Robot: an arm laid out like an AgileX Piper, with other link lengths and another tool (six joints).
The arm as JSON. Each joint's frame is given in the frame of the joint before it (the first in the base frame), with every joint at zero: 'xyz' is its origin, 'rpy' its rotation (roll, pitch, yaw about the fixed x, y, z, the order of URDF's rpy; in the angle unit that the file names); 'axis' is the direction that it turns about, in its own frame. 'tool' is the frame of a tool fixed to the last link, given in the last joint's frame.
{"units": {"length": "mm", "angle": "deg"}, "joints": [
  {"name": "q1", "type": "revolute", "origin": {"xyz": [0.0, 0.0, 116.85], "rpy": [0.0, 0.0, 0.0]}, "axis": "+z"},
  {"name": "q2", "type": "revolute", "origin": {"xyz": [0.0, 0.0, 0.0], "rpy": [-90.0, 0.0, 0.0]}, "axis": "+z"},
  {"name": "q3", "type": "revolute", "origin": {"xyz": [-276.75, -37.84, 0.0], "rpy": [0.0, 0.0, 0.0]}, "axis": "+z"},
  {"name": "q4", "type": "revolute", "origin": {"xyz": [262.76, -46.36, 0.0], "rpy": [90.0, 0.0, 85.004]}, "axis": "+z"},
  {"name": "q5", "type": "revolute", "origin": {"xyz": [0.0, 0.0, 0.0], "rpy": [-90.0, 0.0, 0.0]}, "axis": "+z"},
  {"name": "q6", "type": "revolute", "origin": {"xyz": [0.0, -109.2, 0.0], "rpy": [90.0, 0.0, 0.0]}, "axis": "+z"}
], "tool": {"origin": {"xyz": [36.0, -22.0, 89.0], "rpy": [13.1, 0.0, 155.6]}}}
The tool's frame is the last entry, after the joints.
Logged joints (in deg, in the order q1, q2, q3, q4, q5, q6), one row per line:
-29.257 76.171 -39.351 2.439 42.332 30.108
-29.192 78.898 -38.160 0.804 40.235 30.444
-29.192 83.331 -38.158 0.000 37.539 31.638
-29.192 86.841 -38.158 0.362 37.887 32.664
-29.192 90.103 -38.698 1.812 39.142 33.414
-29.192 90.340 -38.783 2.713 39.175 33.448
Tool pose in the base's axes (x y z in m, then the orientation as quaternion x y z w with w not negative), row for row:
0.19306 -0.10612 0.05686 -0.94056 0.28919 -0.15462 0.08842
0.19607 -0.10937 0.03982 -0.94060 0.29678 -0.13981 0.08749
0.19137 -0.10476 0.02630 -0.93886 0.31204 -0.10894 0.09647
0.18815 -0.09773 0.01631 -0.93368 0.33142 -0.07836 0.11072
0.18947 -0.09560 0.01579 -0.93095 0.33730 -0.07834 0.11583
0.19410 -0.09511 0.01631 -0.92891 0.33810 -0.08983 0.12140
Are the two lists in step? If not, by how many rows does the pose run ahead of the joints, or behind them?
The pose runs 1 row ahead of the joints: the pose in row i belongs to the joints in row i + 1.
